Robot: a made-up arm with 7 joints.
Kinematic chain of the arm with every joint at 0, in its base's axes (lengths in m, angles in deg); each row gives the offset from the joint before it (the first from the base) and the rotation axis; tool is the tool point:
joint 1: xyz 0 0 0 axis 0 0.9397 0.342
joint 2: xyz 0 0 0 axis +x
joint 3: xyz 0 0 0 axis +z
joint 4: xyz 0.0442 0 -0.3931 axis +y
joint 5: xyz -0.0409 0 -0.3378 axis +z
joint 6: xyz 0 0 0 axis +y
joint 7: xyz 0 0 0 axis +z
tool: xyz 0 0 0
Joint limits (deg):
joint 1: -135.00..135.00
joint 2: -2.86..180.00
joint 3: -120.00..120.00
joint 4: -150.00..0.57
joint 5: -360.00..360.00
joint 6: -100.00..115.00
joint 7: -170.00..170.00
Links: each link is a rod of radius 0.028 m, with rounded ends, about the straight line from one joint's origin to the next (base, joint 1, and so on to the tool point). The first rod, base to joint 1, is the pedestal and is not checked.
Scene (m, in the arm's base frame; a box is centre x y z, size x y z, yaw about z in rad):
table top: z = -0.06
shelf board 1: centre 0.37 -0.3 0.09 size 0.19 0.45 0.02 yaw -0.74
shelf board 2: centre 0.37 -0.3 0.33 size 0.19 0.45 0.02 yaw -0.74
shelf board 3: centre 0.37 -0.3 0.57 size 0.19 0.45 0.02 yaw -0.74
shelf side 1: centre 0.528 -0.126 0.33 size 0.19 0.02 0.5 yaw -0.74
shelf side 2: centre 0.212 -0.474 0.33 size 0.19 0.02 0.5 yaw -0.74
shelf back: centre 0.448 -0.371 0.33 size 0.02 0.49 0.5 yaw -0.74
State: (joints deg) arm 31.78 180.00 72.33 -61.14 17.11 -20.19 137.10
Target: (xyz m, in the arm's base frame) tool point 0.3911 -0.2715 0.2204
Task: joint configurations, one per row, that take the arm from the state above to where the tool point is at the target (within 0.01 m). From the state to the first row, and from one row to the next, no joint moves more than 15 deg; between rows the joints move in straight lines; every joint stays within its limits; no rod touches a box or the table.
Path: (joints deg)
1: 28.06 169.40 73.92 -74.42 17.11 -20.19 137.10
2: 24.34 158.81 75.51 -87.70 17.11 -20.19 137.10
3: 20.62 148.21 77.10 -100.97 17.11 -20.19 137.10
4: 22.93 149.55 74.87 -112.09 17.11 -20.19 137.10
5: 25.24 150.89 72.64 -123.20 17.11 -20.19 137.10
6: 27.55 152.24 70.41 -134.31 17.11 -20.19 137.10
7: 30.30 160.20 69.69 -123.77 17.11 -20.19 137.10
8: 33.04 168.15 68.97 -113.23 17.11 -20.19 137.10
9: 35.79 176.11 68.25 -102.68 17.11 -20.19 137.10

